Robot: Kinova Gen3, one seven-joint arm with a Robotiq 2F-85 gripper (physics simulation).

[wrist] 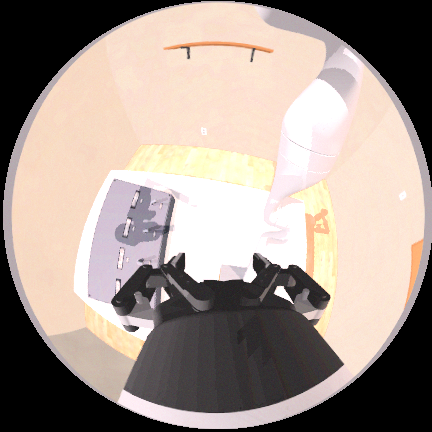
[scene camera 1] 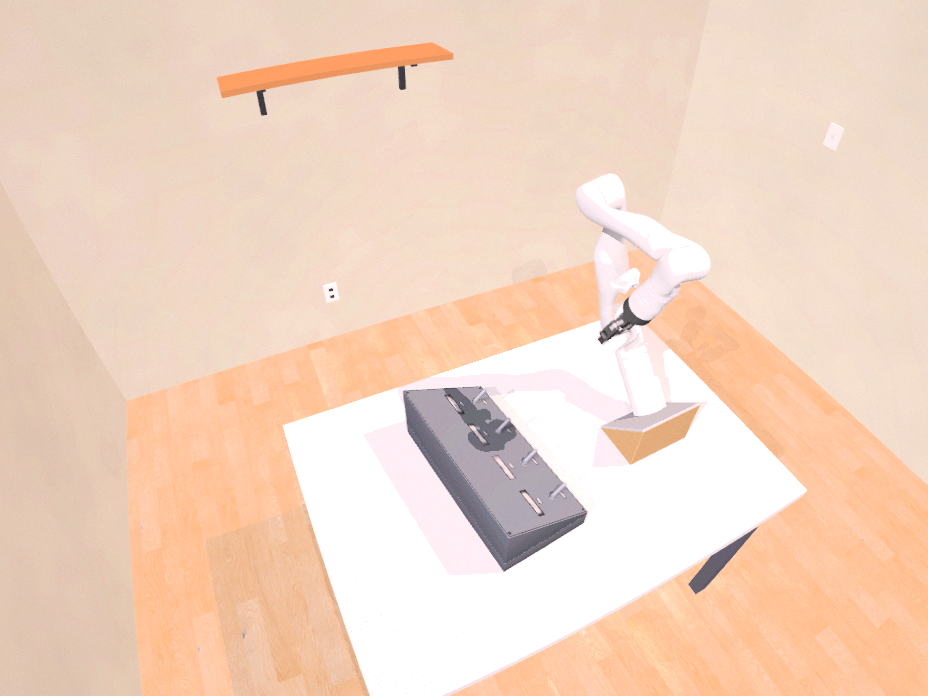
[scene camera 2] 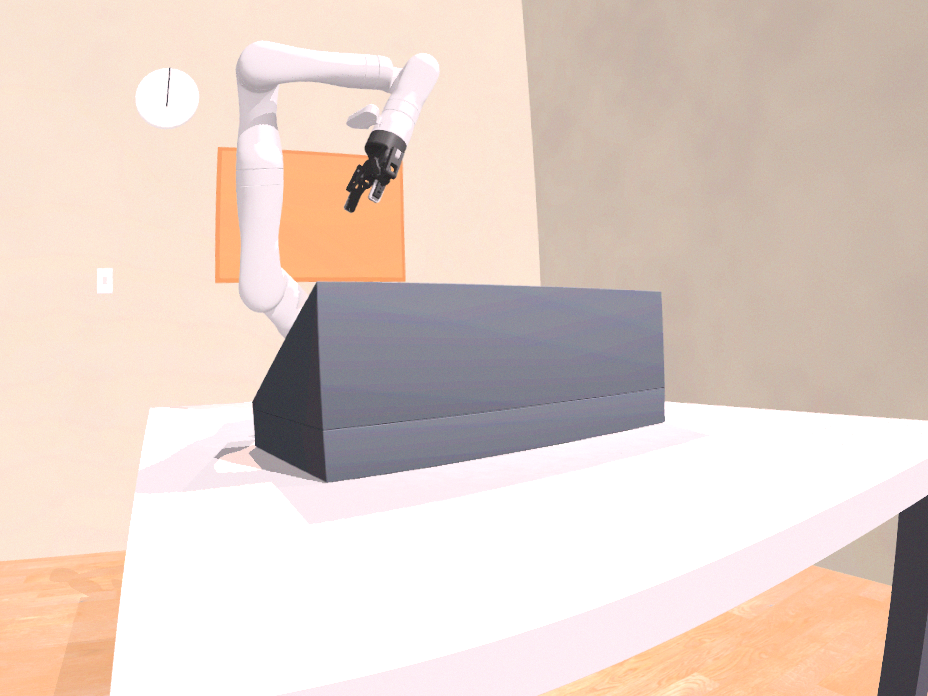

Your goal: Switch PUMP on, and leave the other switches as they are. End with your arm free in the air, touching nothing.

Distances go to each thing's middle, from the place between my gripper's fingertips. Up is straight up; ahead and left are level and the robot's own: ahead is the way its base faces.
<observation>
My hand is 340 mm short of the dark sloped switch console (scene camera 2: pixel 373 378), 70 mm to the right of it and 290 mm above it.
</observation>
